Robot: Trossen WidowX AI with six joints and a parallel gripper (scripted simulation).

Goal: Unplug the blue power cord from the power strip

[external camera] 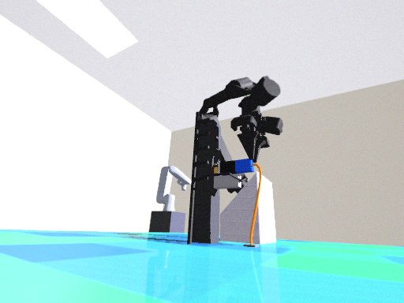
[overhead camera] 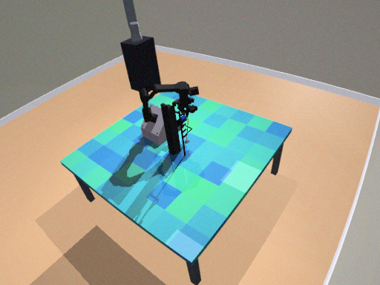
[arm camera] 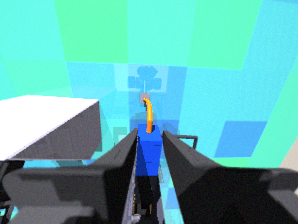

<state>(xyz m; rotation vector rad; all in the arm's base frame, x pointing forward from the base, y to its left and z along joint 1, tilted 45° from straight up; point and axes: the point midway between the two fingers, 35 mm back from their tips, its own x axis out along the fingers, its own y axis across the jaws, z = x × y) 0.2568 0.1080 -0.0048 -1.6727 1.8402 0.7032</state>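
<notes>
Now: the blue plug 5 cm to the right of my gripper tip and 1 cm below it.
</notes>
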